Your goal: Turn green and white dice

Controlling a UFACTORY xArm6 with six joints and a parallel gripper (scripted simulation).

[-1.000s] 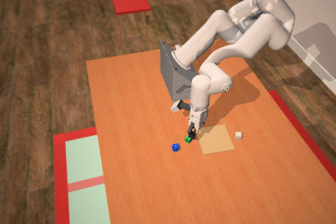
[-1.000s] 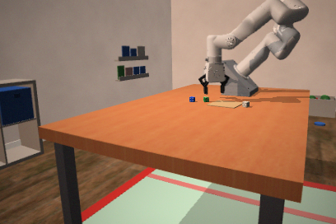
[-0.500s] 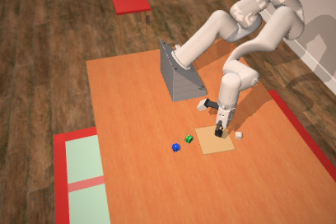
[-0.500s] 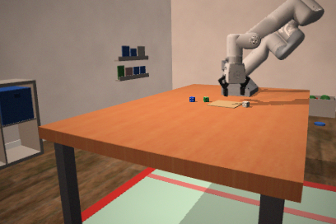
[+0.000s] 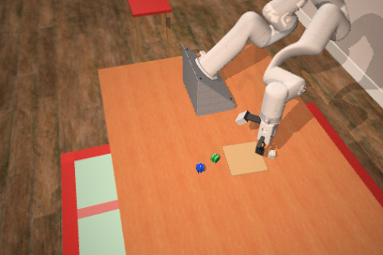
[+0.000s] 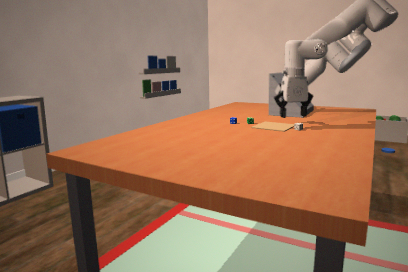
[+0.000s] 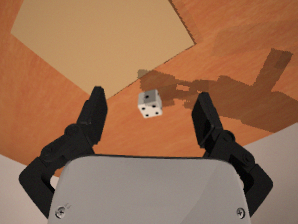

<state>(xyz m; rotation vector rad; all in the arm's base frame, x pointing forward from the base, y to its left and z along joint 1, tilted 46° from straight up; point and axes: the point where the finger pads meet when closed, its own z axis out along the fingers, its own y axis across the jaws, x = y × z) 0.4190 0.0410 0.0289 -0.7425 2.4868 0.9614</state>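
Right now the white die is 30 mm ahead of my hand, 20 mm to the left of it and 40 mm below it. Round my hand: tan mat: 80 mm to the right, 50 mm below; then green die: 40 mm behind, 180 mm to the right, 40 mm below; then blue die: 20 mm behind, 250 mm to the right, 40 mm below.
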